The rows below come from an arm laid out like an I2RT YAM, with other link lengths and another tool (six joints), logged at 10 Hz.
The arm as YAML. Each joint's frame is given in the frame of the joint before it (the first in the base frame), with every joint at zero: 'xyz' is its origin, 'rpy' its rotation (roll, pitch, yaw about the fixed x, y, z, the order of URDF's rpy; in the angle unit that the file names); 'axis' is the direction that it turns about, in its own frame. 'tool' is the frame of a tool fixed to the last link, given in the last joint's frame.
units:
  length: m
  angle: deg
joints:
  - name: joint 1
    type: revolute
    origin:
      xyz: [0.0, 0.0, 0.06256]
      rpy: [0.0, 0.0, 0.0]
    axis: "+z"
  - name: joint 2
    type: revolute
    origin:
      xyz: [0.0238, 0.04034, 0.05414]
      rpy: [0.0, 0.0, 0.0]
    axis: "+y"
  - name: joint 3
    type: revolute
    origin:
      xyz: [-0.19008, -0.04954, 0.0]
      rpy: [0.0, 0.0, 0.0]
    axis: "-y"
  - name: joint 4
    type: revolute
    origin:
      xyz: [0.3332, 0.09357, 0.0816]
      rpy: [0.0, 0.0, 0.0]
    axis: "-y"
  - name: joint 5
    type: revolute
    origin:
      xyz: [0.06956, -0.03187, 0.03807]
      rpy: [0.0, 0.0, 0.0]
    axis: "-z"
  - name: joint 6
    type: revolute
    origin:
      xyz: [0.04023, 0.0, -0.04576]
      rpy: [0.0, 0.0, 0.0]
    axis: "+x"
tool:
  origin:
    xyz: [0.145, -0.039, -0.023]
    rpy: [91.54, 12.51, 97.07]
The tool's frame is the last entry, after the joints.
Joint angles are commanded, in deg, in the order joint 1, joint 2, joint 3, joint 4, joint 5, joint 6. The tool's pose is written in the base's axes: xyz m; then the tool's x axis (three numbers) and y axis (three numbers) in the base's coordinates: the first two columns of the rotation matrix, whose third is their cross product. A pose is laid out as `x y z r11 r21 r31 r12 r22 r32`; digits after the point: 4 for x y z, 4 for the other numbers.
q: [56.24 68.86 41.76 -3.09 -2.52 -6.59]
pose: 0.2605 0.4244 0.0634 -0.9430 0.2653 -0.2010 -0.0161 0.5670 0.8236
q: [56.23 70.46 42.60 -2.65 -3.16 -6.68]
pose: 0.2607 0.4283 0.0595 -0.9470 0.2551 -0.1953 -0.0164 0.5686 0.8224
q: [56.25 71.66 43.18 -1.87 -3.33 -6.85]
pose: 0.2620 0.4315 0.0578 -0.9476 0.2513 -0.1972 -0.0210 0.5670 0.8235
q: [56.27 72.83 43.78 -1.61 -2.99 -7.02]
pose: 0.2639 0.4325 0.0548 -0.9464 0.2529 -0.2007 -0.0206 0.5732 0.8192
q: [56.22 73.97 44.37 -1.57 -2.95 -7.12]
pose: 0.2652 0.4334 0.0509 -0.9470 0.2518 -0.1997 -0.0175 0.5800 0.8144
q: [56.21 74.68 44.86 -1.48 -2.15 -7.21]
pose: 0.2681 0.4329 0.0501 -0.9429 0.2611 -0.2069 -0.0157 0.5856 0.8105
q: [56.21 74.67 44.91 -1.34 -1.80 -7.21]
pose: 0.2693 0.4326 0.0513 -0.9405 0.2663 -0.2109 -0.0164 0.5847 0.8111
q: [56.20 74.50 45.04 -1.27 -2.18 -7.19]
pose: 0.2690 0.4342 0.0541 -0.9418 0.2628 -0.2095 -0.0199 0.5786 0.8154
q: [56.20 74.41 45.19 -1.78 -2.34 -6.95]
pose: 0.2681 0.4340 0.0542 -0.9433 0.2623 -0.2033 -0.0144 0.5796 0.8148
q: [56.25 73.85 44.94 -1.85 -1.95 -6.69]
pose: 0.2682 0.4327 0.0563 -0.9410 0.2699 -0.2041 -0.0117 0.5768 0.8168
